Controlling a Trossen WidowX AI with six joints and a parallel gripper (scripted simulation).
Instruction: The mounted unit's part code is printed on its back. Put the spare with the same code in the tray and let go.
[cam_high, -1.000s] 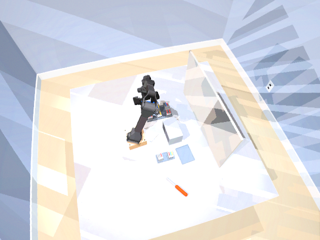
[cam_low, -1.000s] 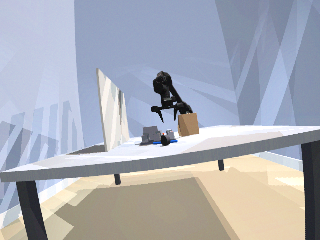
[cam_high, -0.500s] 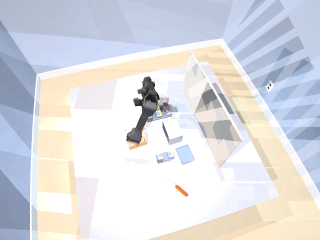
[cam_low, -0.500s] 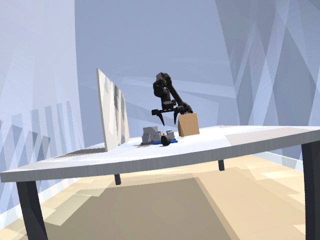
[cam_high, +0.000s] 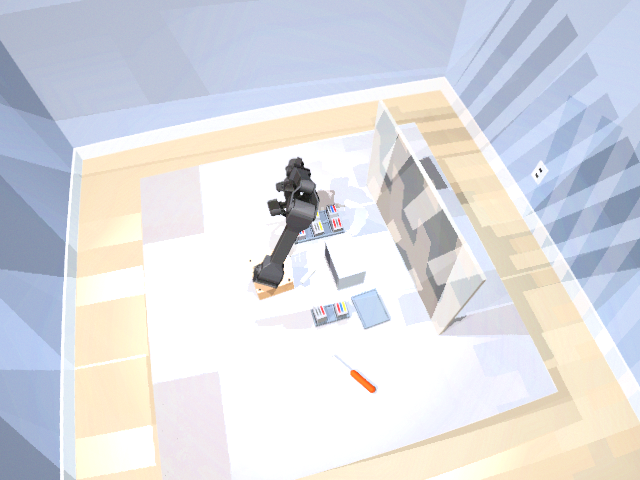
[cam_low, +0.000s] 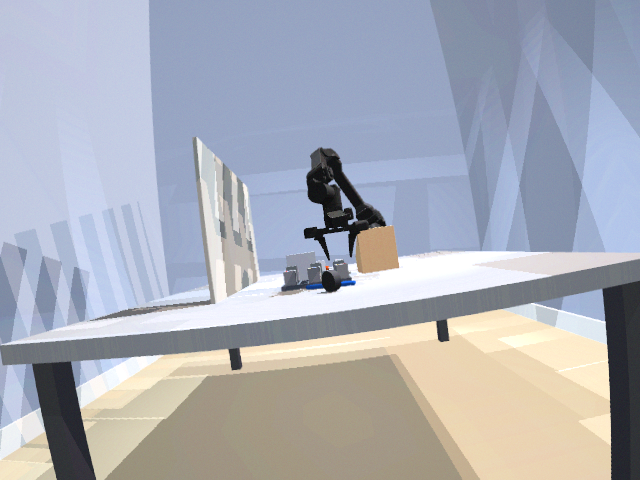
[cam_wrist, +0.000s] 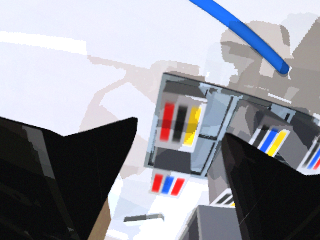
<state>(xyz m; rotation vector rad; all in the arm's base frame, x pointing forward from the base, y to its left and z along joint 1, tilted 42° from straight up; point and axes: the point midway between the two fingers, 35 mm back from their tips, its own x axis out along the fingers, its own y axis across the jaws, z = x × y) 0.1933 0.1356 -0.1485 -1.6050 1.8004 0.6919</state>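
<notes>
My gripper tip is now 3 cm above the grey spare block. The rest, counted from my gripper tip: blue pen: 8 cm to the left, 6 cm below, 5 cm ahead; mounted unit: 25 cm to the right, 9 cm ahead, 2 cm below; black tape roll: 16 cm to the left, 6 cm ahead, 4 cm below.
</notes>
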